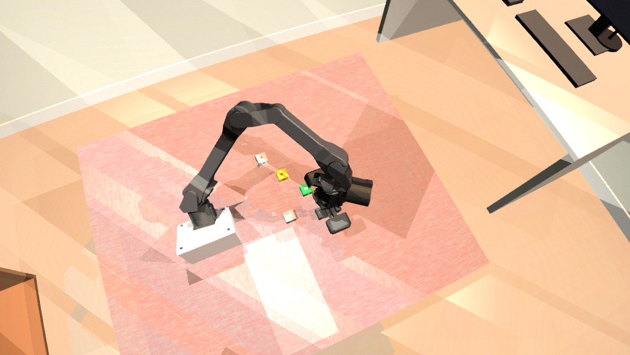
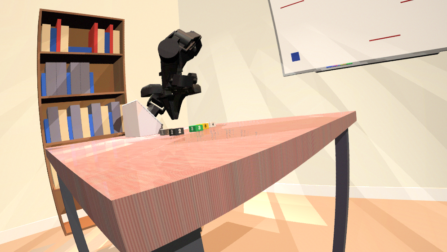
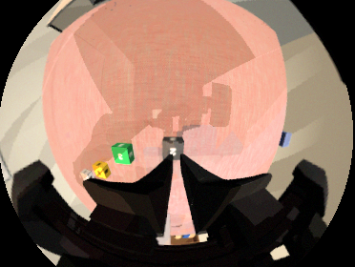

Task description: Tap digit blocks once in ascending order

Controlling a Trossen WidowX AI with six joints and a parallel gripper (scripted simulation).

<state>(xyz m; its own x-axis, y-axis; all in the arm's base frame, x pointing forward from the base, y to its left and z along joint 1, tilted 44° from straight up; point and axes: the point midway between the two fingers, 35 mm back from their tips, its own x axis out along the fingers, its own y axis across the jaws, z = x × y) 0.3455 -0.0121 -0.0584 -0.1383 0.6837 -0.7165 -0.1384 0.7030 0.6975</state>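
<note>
The black block lies 1 cm behind my gripper tip and 3 cm below it. From my gripper tip the other things lie so: green block: 3 cm behind, 9 cm to the left, 3 cm below; yellow block: 9 cm behind, 16 cm to the left, 3 cm below; white block: 14 cm behind, 23 cm to the left, 3 cm below.
</note>
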